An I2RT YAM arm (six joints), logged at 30 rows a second.
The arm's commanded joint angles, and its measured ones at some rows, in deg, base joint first. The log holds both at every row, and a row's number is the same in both.
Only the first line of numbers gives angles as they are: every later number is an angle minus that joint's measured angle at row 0.
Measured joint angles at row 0:
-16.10, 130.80, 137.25, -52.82, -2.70, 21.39
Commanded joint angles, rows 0 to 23:
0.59, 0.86, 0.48, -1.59, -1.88, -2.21
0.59, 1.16, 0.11, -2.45, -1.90, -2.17
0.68, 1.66, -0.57, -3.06, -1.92, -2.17
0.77, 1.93, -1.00, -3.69, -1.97, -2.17
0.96, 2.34, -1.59, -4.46, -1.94, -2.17
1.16, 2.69, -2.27, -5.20, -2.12, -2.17
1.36, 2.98, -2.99, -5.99, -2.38, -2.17
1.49, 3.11, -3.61, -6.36, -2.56, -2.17
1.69, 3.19, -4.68, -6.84, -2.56, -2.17
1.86, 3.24, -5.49, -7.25, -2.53, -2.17
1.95, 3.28, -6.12, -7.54, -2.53, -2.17
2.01, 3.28, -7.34, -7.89, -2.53, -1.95
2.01, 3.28, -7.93, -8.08, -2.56, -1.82
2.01, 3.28, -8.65, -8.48, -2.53, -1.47
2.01, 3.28, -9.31, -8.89, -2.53, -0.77
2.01, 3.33, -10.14, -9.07, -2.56, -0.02
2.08, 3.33, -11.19, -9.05, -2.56, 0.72
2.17, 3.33, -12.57, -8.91, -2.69, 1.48
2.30, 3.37, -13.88, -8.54, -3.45, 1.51
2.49, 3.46, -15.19, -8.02, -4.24, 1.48
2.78, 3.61, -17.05, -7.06, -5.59, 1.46
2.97, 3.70, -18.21, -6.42, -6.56, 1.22
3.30, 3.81, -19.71, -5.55, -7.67, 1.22
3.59, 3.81, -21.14, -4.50, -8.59, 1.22
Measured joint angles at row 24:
2.28, 3.08, -17.51, -6.16, -4.59, 0.46
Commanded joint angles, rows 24 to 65:
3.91, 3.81, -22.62, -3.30, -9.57, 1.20
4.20, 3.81, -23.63, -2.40, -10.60, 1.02
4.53, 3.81, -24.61, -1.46, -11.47, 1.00
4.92, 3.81, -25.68, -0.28, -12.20, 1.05
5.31, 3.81, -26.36, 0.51, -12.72, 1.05
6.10, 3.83, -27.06, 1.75, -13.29, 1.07
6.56, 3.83, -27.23, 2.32, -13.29, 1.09
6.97, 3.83, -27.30, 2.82, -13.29, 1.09
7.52, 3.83, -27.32, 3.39, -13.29, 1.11
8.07, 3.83, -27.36, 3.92, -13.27, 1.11
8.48, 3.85, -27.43, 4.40, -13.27, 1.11
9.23, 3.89, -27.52, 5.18, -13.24, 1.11
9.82, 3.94, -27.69, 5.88, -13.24, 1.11
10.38, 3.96, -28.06, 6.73, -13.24, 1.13
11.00, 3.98, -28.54, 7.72, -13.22, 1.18
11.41, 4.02, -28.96, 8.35, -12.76, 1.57
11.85, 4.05, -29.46, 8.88, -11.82, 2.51
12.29, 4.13, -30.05, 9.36, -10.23, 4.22
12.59, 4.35, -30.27, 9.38, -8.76, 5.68
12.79, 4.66, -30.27, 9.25, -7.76, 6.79
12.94, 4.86, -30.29, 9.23, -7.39, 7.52
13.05, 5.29, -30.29, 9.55, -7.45, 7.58
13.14, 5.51, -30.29, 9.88, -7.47, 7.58
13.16, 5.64, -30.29, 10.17, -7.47, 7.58
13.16, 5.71, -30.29, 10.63, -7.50, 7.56
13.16, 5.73, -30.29, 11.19, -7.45, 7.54
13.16, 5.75, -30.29, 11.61, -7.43, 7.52
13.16, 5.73, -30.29, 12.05, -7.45, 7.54
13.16, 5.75, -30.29, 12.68, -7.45, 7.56
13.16, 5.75, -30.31, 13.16, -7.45, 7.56
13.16, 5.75, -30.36, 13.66, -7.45, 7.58
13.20, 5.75, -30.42, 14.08, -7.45, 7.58
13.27, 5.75, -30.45, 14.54, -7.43, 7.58
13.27, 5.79, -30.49, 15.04, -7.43, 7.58
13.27, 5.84, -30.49, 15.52, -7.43, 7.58
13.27, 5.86, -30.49, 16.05, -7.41, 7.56
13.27, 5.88, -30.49, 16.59, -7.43, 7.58
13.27, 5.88, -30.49, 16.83, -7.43, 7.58
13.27, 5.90, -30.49, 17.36, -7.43, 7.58
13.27, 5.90, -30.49, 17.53, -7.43, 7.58
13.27, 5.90, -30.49, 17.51, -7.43, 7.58
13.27, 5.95, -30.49, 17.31, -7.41, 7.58
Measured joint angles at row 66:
13.42, 4.75, -30.05, 17.12, -8.17, 7.34
